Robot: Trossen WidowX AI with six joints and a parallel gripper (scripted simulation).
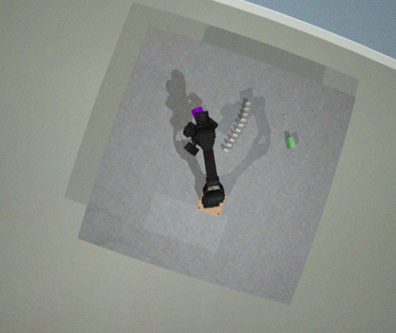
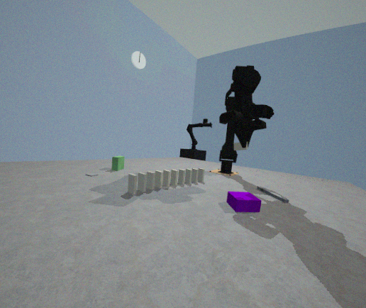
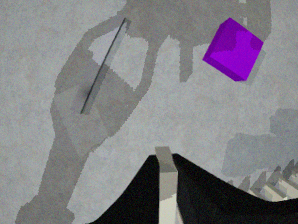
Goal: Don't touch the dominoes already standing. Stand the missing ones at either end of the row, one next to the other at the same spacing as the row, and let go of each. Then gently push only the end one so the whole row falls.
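Now: gripper tip 14 cm above the thin rod, 9 cm to the right of it and 5 cm past it. Also, from my gripper tip: flat grey piece (40 cm to the right, 33 cm ahead, 14 cm below).
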